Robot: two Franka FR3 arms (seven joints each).
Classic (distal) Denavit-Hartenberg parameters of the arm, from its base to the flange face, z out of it. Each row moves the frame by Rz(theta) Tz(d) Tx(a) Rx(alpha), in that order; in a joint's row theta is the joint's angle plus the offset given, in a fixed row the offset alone. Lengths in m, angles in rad.
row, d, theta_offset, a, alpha
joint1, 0.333, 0, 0, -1.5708
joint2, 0, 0, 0, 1.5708
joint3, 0.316, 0, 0.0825, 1.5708
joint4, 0, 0, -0.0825, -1.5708
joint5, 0.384, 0, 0, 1.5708
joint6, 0, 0, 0.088, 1.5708
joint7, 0.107, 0, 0, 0
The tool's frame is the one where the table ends.
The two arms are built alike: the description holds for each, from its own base.
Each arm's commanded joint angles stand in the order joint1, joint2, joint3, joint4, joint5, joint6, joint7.
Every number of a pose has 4 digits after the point.
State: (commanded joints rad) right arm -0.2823 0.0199 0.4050 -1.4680 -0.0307 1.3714 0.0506; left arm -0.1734 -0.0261 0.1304 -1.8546 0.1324 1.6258 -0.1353
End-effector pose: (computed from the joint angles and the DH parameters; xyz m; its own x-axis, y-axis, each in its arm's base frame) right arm 0.5358 0.0598 0.6457 0.9914 0.0660 -0.1133 0.0697 -0.9972 0.0285; left arm 0.5316 -0.0088 0.5111 0.9795 0.0838 -0.1834 0.0563 -0.9870 -0.1504
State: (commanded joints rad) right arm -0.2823 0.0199 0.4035 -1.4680 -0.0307 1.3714 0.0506; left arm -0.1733 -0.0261 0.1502 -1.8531 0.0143 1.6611 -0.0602
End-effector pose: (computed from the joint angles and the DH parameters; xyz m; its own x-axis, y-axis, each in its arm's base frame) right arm 0.5359 0.0590 0.6457 0.9915 0.0645 -0.1133 0.0682 -0.9973 0.0285; left arm 0.5357 -0.0103 0.5133 0.9857 0.0354 -0.1645 0.0326 -0.9993 -0.0199
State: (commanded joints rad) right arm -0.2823 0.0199 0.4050 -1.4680 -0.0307 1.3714 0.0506; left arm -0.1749 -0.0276 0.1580 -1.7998 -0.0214 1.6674 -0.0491
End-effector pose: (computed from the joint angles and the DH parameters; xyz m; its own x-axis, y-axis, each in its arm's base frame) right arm 0.5358 0.0598 0.6457 0.9914 0.0660 -0.1133 0.0697 -0.9972 0.0285; left arm 0.5428 -0.0104 0.5394 0.9938 0.0338 -0.1061 0.0362 -0.9991 0.0201
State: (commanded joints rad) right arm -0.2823 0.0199 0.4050 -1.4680 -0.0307 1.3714 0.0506; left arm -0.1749 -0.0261 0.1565 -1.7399 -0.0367 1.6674 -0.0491
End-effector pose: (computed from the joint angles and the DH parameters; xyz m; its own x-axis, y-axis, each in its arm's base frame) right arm 0.5358 0.0598 0.6457 0.9914 0.0660 -0.1133 0.0697 -0.9972 0.0285; left arm 0.5489 -0.0128 0.5669 0.9982 0.0340 -0.0487 0.0358 -0.9986 0.0380
